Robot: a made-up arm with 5 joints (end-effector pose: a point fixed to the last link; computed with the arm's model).
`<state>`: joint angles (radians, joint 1 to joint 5).
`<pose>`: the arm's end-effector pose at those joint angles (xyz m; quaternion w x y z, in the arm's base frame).
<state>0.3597 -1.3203 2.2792 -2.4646 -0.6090</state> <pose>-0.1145 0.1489 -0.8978 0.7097 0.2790 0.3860 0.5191</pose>
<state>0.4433 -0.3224 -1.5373 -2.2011 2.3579</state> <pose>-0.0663 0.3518 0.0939 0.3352 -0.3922 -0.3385 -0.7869</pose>
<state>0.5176 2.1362 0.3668 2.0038 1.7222</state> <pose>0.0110 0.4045 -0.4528 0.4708 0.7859 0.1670 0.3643</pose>
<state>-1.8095 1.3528 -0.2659 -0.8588 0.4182</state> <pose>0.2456 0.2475 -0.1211 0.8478 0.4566 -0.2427 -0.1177</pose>
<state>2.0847 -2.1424 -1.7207 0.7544 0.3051</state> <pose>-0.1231 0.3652 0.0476 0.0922 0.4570 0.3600 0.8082</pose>
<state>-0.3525 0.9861 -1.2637 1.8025 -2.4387</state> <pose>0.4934 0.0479 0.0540 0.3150 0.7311 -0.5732 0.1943</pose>
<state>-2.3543 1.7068 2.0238 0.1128 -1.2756</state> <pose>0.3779 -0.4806 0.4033 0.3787 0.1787 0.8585 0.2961</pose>
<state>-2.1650 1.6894 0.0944 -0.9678 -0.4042</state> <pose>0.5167 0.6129 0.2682 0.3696 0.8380 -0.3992 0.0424</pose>
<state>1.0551 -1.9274 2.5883 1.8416 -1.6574</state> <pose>-0.4360 -0.1435 -0.0321 0.2801 -0.1668 0.9407 0.0938</pose>
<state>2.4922 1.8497 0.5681 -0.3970 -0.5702</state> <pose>-0.3498 0.3330 0.9146 0.4486 -0.6770 0.4765 -0.3368</pose>
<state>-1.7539 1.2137 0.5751 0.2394 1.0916</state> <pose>0.3742 0.3874 -0.0370 0.3325 0.1001 -0.4095 -0.8437</pose>
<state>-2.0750 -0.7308 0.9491 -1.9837 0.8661</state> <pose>0.4257 -0.1745 0.4701 0.5857 -0.6644 -0.4238 -0.1896</pose>
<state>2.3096 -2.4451 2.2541 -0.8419 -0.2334</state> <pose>-0.4213 0.5785 0.7655 0.2005 0.9304 0.1157 -0.2843</pose>
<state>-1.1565 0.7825 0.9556 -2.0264 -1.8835</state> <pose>0.6150 0.6380 -0.4462 0.2667 0.9481 -0.1594 -0.0670</pose>
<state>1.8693 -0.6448 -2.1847 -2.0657 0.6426</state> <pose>-0.2409 0.0233 -0.1631 0.9898 -0.0194 -0.0363 -0.1360</pose>
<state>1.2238 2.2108 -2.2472 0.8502 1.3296</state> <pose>-0.2262 -0.3623 0.5001 0.1386 -0.0104 0.8905 -0.4332</pose>
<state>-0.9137 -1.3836 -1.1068 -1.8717 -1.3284</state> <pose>-0.4043 -0.0409 0.4788 0.6768 -0.2239 0.3765 -0.5917</pose>
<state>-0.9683 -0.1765 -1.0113 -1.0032 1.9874</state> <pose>0.1353 0.2515 0.2129 0.3972 -0.7711 0.2656 0.4208</pose>
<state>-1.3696 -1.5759 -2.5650 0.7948 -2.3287</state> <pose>0.0970 0.0849 -0.1735 0.9244 0.3546 0.0561 -0.1286</pose>
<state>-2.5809 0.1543 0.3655 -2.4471 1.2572</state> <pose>0.3746 -0.0114 0.5056 0.8143 -0.5229 -0.2305 -0.1019</pose>
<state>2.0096 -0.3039 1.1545 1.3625 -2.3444</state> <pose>-0.2627 0.3795 0.3468 0.2640 0.9270 -0.1854 0.1911</pose>
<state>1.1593 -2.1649 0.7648 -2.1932 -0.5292</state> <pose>-0.3064 -0.3019 -0.5613 0.1548 -0.0808 0.6644 0.7266</pose>
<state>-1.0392 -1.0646 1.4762 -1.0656 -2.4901</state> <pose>0.7192 0.2934 -0.5691 0.3551 0.5609 0.2744 0.6957</pose>
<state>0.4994 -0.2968 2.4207 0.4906 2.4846</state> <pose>-0.2449 0.4328 -0.5506 0.2525 -0.2867 -0.2793 -0.8809</pose>
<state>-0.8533 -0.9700 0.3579 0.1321 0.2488</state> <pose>0.4041 -0.3352 -0.0333 0.6767 -0.1695 -0.6032 0.3867</pose>
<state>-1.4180 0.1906 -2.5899 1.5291 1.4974</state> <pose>0.2297 -0.0637 0.7466 0.7789 -0.6009 -0.1085 -0.1431</pose>
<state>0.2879 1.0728 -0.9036 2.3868 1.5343</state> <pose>-0.1213 0.3258 0.2278 0.2369 -0.7780 -0.1237 -0.5685</pose>
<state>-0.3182 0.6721 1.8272 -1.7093 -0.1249</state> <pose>0.1734 -0.2425 -0.7393 0.9179 0.0904 -0.2243 -0.3147</pose>
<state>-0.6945 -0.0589 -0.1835 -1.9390 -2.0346</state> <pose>-0.5439 0.2534 -0.2184 0.4218 0.6274 0.3481 -0.5543</pose>
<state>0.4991 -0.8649 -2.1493 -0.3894 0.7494</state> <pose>0.2916 0.1942 -0.1937 0.0869 0.3495 -0.7635 -0.5360</pose>
